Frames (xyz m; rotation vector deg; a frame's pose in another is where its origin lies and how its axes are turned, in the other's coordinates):
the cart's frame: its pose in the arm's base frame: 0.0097 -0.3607 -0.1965 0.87 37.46 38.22
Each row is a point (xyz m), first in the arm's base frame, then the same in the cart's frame.
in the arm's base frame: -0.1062 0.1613 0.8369
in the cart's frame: -0.3435 0.7030 0.8612
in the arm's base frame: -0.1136 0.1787 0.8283
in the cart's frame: -0.3330 0.7191 0.8534
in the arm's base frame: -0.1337 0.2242 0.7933
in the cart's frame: -0.2991 0.7591 0.8226
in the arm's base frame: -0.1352 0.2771 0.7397
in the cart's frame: -0.2395 0.7904 0.7888
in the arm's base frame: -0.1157 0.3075 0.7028
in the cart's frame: -0.1897 0.7954 0.7761
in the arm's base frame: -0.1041 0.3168 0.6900
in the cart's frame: -0.1703 0.7934 0.7742
